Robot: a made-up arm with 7 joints.
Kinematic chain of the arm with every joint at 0, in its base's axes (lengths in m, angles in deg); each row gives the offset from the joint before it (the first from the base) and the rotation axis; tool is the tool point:
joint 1: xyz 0 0 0 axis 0 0.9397 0.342
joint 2: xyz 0 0 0 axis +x
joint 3: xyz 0 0 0 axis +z
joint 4: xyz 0.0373 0 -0.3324 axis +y
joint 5: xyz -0.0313 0 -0.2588 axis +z
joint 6: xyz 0 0 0 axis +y
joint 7: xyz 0 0 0 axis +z
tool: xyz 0 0 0
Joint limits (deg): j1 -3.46..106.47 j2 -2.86..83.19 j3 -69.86..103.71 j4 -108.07..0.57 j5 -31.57..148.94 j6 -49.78..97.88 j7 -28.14..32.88
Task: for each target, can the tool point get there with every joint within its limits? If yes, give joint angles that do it. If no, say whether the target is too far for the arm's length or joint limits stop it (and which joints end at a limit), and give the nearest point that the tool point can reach.
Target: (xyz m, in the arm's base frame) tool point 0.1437 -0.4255 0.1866
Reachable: no: joint limits stop it (at a limit: joint 1, joint 2, joint 4) | nearest point 0.1127 -0.2901 -0.2617 | short by 0.469 m
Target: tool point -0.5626 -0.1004 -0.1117
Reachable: yes | joints 97.05 16.28 -34.77 -37.33 -3.38 -4.72 -21.58
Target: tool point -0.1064 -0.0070 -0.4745
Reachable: yes | joints 49.11 12.74 -24.43 -84.34 8.08 -27.97 -15.40
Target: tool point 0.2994 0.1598 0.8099
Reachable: no: too far | nearest point 0.1073 0.3096 0.2408 | short by 0.619 m
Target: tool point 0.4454 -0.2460 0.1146
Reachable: no: joint limits stop it (at a limit: joint 1, joint 2, joint 4) | nearest point 0.2711 -0.1562 -0.2597 | short by 0.422 m
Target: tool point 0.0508 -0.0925 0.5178
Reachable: no: joint limits stop it (at a limit: joint 2, joint 3, joint 4) | nearest point 0.0141 0.3078 0.2653 | short by 0.475 m
